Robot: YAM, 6 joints.
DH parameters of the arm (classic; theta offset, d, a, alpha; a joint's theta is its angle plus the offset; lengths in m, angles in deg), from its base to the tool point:
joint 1: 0 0.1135 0.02 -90
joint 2: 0 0 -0.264 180
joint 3: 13.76 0 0.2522 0
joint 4: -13.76 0 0.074 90
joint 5: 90 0 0 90
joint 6: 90 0.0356 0 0
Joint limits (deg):
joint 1: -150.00..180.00
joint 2: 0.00..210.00
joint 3: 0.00..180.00
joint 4: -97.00..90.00
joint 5: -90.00..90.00
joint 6: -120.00..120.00
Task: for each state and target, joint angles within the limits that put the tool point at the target. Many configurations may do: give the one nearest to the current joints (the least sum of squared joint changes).
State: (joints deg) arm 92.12 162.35 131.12 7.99 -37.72 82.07
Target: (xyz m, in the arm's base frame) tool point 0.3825 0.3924 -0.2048
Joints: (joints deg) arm 44.28 201.32 149.34 13.60 -22.88 82.07
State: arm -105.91 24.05 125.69 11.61 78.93 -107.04
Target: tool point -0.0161 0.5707 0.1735
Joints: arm -91.92 0.00 154.58 18.90 81.34 -107.04
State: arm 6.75 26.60 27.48 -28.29 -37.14 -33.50
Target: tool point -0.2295 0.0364 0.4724
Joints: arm -3.68 2.27 83.04 -9.22 -37.33 -33.50
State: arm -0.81 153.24 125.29 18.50 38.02 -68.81
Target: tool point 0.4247 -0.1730 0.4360
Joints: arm -18.96 111.18 109.82 14.37 46.11 -68.81
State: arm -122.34 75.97 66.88 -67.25 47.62 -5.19
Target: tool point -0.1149 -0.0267 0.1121
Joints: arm -150.00 90.58 22.58 -65.28 74.63 -5.19
